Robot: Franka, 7 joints.
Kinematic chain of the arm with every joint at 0, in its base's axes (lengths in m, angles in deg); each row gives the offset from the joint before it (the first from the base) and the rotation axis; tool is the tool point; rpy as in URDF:
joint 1: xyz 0 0 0.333 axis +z
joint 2: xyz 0 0 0 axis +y
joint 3: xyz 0 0 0.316 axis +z
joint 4: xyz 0.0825 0 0 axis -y
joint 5: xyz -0.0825 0 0.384 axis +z
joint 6: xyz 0 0 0 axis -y
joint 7: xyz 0.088 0 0 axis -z
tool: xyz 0 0 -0.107 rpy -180 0 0
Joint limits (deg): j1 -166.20..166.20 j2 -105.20..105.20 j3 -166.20..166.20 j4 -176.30..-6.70 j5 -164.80..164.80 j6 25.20..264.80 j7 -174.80..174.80
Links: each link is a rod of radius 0.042 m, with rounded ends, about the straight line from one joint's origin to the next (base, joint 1, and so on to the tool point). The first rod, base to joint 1, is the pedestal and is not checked.
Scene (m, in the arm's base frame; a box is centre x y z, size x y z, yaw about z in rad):
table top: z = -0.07
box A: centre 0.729 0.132 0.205 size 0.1 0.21 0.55 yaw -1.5
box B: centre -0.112 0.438 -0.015 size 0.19 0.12 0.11 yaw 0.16
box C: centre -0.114 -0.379 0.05 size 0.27 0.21 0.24 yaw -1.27
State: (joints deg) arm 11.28 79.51 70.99 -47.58 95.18 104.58 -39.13
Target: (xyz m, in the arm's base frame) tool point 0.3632 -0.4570 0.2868
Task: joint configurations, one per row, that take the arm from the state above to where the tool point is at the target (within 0.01 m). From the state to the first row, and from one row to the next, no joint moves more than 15 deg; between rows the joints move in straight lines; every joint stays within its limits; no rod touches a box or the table.
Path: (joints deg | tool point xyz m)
1: 5.13 64.92 70.84 -52.04 90.93 102.58 -37.22 | 0.6046 0.4805 0.5717
2: -1.02 50.33 70.69 -56.50 86.67 100.57 -35.32 | 0.5502 0.4430 0.6990
3: -7.17 35.74 70.54 -60.96 82.42 98.57 -33.41 | 0.4728 0.4219 0.7896
4: -13.33 21.14 70.39 -65.42 78.16 96.56 -31.51 | 0.3872 0.4211 0.8405
5: -19.48 6.55 70.24 -69.88 73.91 94.56 -29.60 | 0.3081 0.4390 0.8527
6: -25.63 -8.04 70.09 -74.34 69.65 92.56 -27.69 | 0.2473 0.4693 0.8303
7: -29.68 4.73 64.39 -75.05 74.38 88.76 -27.83 | 0.4045 0.3640 0.8091
8: -33.73 17.49 58.68 -75.76 79.11 84.96 -27.97 | 0.5356 0.2421 0.7474
9: -37.78 30.25 52.97 -76.47 83.85 81.17 -28.11 | 0.6317 0.1139 0.6499
10: -41.82 43.02 47.26 -77.18 88.58 77.37 -28.24 | 0.6868 -0.0090 0.5234
11: -45.87 55.78 41.55 -77.89 93.31 73.58 -28.38 | 0.6992 -0.1152 0.3771
12: -54.39 49.03 30.67 -84.76 84.16 70.44 -31.96 | 0.6275 -0.2419 0.3329
13: -62.90 42.29 19.79 -91.63 75.01 67.30 -35.55 | 0.5146 -0.3636 0.3013
14: -71.41 35.55 8.91 -98.50 65.86 64.16 -39.13 | 0.3633 -0.4570 0.2868

